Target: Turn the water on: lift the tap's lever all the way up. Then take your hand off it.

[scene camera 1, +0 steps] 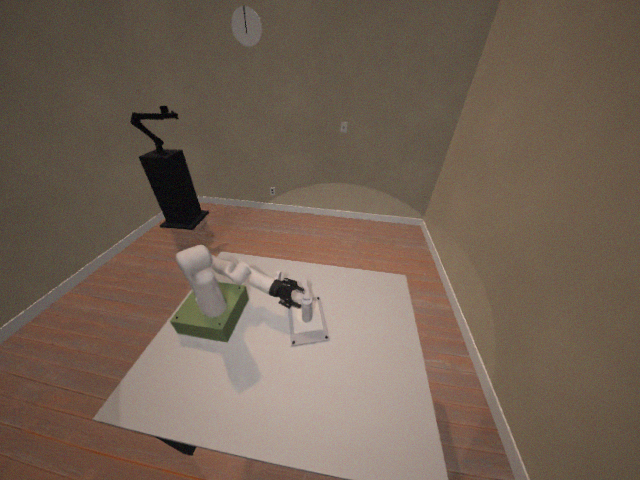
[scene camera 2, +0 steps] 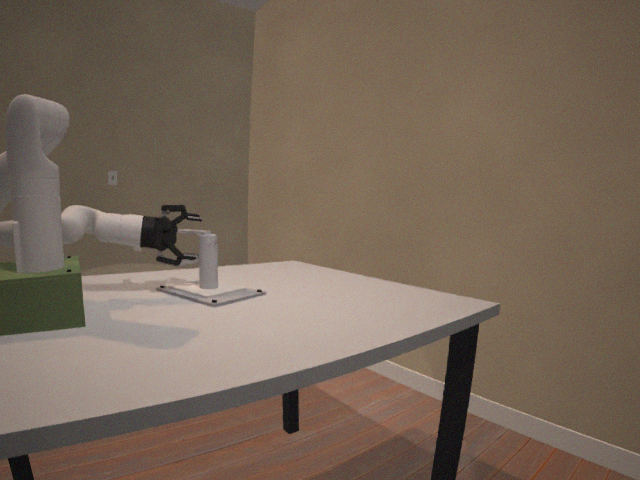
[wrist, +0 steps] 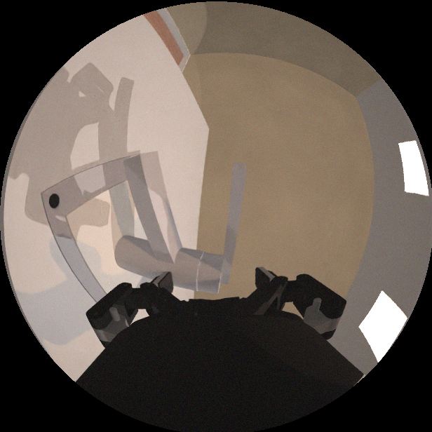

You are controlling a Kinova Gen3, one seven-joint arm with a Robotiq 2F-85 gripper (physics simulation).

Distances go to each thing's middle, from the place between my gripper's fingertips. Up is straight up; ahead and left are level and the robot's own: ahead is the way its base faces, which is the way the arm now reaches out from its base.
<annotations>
My gripper is now 40 mm to the right of the lever (wrist: pixel 214 269) and 10 mm short of it. From my hand the other things lie so: framed base plate (scene camera 2: pixel 249 293): 130 mm below, 20 mm ahead, 10 mm to the right.
</annotations>
